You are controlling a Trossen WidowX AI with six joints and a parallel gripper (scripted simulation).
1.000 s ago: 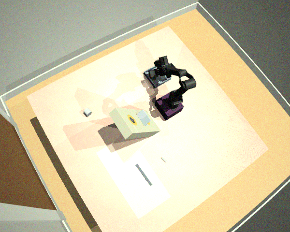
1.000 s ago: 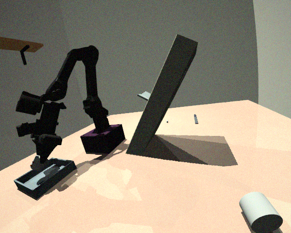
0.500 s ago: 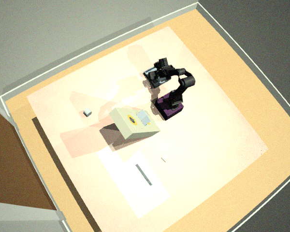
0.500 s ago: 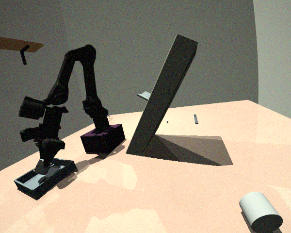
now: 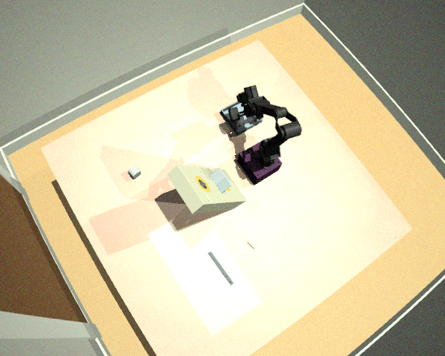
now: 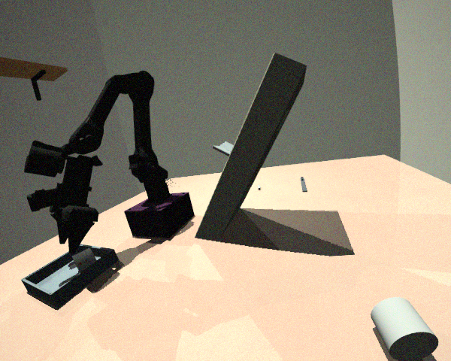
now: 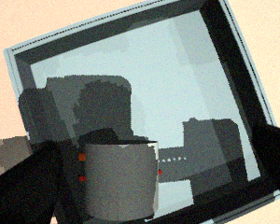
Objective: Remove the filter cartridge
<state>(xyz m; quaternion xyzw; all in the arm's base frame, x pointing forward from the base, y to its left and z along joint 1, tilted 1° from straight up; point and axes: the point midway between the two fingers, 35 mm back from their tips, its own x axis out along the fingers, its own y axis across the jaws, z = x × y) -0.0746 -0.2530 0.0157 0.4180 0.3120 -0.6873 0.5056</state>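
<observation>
Now: the round filter cartridge 3 cm ahead of my gripper tip, 2 cm to the left of it and 4 cm below it. Round my gripper tip: blue-grey tray 1 cm to the right, 6 cm below.
</observation>
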